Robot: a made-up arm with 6 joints.
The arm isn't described. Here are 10 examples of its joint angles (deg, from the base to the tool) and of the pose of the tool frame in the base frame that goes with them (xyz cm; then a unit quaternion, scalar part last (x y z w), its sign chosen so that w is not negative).
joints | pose
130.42 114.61 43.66 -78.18 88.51 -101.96 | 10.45 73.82 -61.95 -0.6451 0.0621 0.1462 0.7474
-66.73 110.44 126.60 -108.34 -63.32 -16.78 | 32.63 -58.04 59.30 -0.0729 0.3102 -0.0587 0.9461
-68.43 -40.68 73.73 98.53 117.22 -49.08 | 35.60 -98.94 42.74 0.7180 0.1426 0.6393 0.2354
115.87 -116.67 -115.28 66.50 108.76 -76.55 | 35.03 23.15 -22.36 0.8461 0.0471 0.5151 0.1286
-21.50 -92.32 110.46 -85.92 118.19 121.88 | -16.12 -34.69 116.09 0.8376 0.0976 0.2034 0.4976
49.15 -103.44 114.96 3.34 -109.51 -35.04 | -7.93 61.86 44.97 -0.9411 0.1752 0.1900 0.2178
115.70 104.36 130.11 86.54 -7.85 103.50 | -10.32 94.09 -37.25 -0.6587 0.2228 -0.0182 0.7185
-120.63 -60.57 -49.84 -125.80 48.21 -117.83 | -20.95 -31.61 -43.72 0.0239 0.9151 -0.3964 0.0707
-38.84 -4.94 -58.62 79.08 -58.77 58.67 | -24.44 -17.04 69.46 -0.4599 0.5920 0.6055 0.2672
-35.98 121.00 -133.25 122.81 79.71 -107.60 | 41.75 -78.82 49.02 -0.2981 0.3970 -0.6945 0.5207
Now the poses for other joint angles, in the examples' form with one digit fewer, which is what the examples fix.
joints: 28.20 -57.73 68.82 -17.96 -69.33 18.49
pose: -12.2 49.6 75.0 -0.657 -0.200 0.150 0.711
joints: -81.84 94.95 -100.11 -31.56 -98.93 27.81
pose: 15.3 -64.8 37.8 0.000 -0.123 -0.990 0.062
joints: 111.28 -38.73 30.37 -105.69 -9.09 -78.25
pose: -27.6 78.8 8.7 0.141 -0.719 0.409 0.544
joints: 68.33 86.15 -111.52 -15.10 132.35 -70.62
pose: 4.1 17.1 37.6 0.842 0.247 -0.411 0.247
